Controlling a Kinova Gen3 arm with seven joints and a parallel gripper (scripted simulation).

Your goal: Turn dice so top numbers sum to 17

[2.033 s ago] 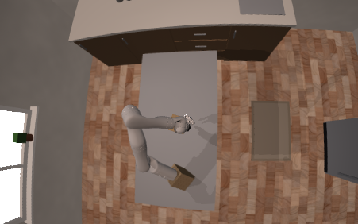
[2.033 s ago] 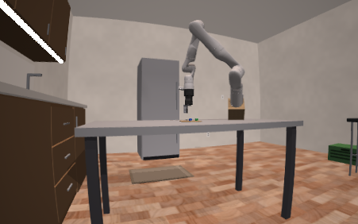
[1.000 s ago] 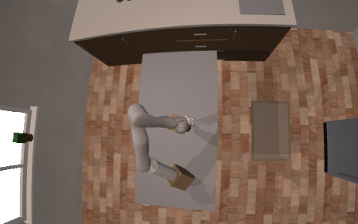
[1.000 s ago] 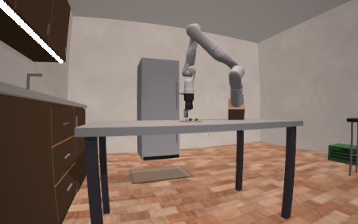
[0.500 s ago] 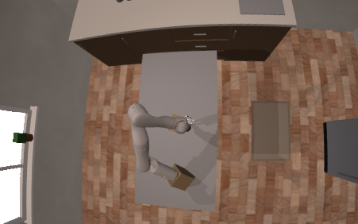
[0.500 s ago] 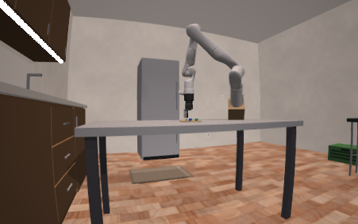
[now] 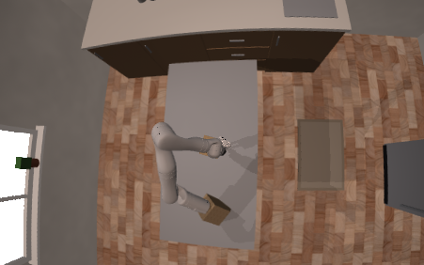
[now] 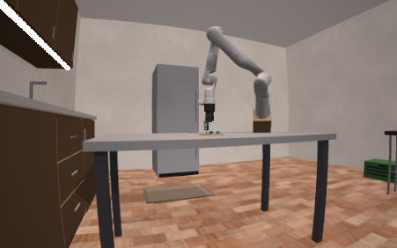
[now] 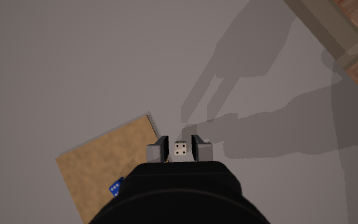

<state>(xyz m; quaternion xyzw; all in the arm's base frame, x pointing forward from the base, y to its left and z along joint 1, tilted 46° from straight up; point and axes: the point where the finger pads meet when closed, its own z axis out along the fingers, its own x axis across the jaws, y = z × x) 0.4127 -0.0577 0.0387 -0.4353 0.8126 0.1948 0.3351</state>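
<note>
Right now the white die is 1 cm behind my hand and 3 cm below it. Also, from my hand: tan mat (1 cm behind, 10 cm to the left, 4 cm below); blue die (1 cm behind, 10 cm to the left, 3 cm below); green die (6 cm behind, 9 cm to the left, 3 cm below).
</note>
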